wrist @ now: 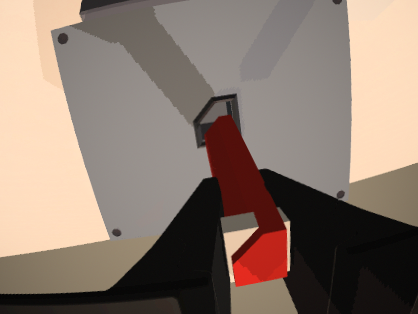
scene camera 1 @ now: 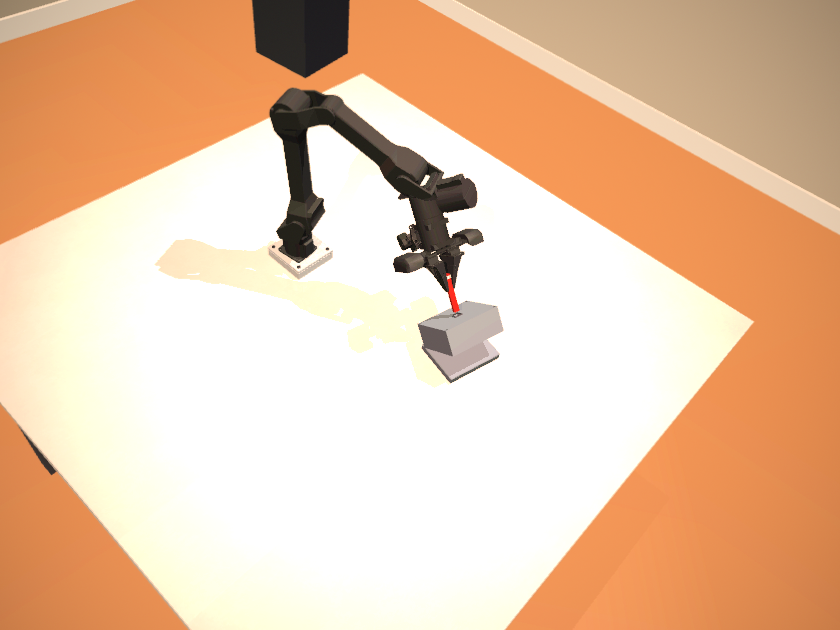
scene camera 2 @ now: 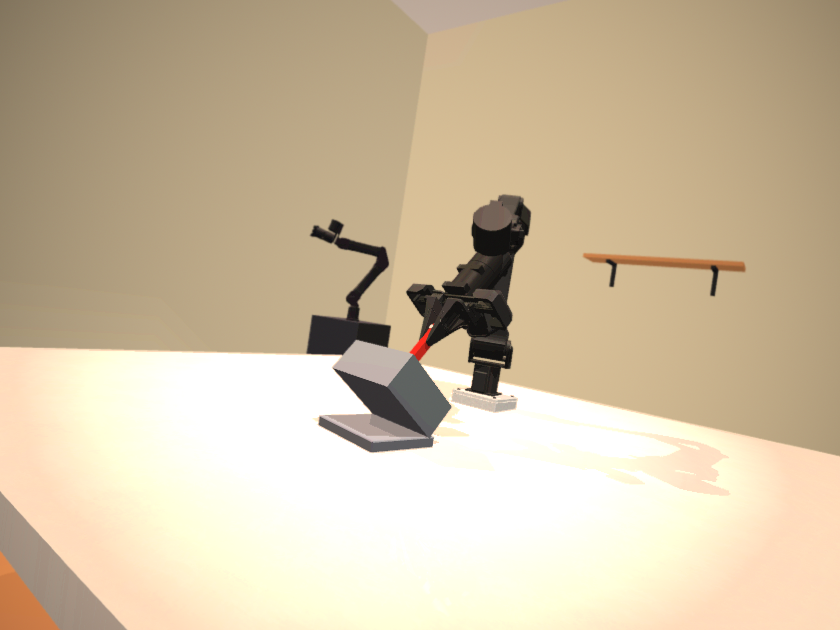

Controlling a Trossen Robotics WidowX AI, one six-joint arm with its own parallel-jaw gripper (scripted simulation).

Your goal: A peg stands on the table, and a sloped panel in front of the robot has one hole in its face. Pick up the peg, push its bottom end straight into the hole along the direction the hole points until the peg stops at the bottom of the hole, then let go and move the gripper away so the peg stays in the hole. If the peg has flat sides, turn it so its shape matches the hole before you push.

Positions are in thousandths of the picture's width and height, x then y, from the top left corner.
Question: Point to a grey base plate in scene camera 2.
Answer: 446,690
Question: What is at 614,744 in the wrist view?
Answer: A red peg.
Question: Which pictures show my gripper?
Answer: The wrist view, scene camera 1 and scene camera 2: all of them.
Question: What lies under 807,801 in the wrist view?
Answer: My gripper.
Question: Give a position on a grey sloped panel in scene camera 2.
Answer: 467,610
